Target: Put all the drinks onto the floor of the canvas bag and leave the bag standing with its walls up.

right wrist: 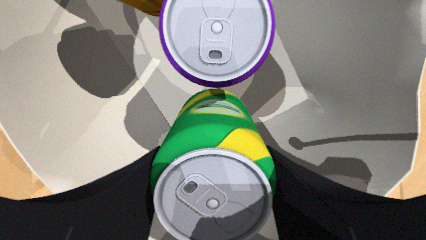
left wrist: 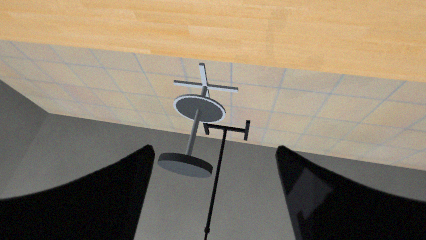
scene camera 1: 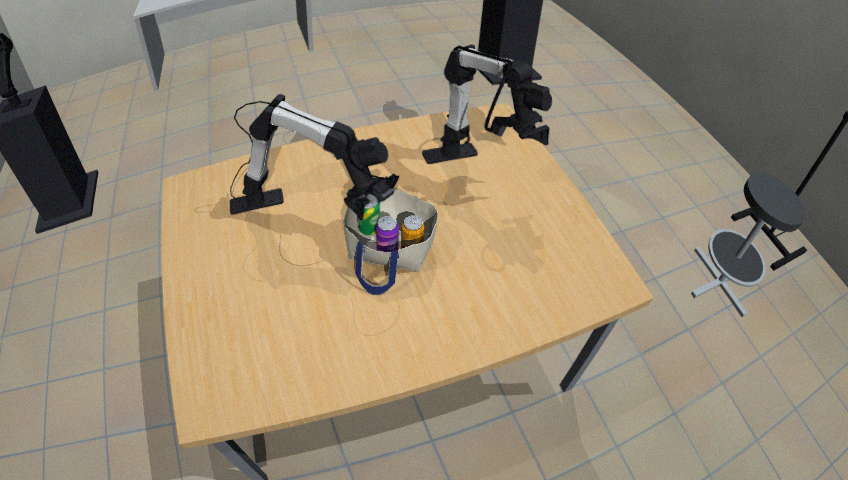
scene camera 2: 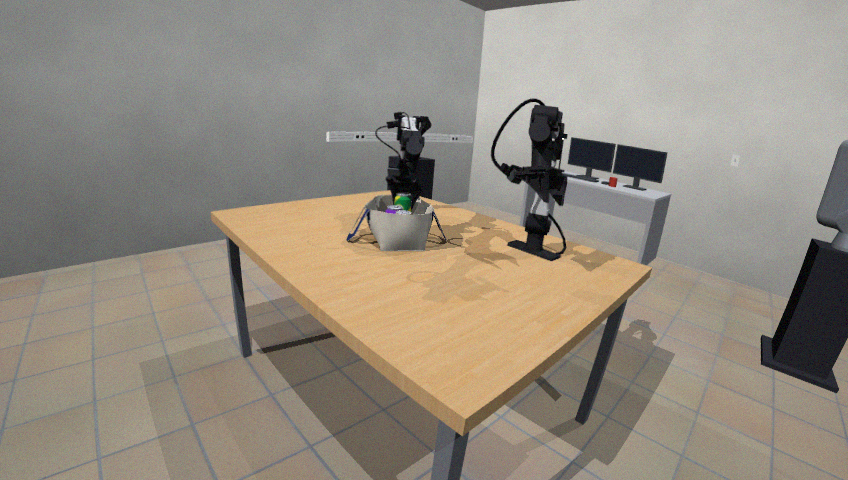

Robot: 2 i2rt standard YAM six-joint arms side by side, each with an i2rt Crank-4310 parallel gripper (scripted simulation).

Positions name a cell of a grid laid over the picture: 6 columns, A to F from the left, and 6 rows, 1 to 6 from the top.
Labels:
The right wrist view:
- my right gripper: D4
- canvas bag: F4
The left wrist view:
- my left gripper: D4
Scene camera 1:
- my left gripper: D2
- canvas bag: C3
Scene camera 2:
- my left gripper: D3
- canvas bag: C3

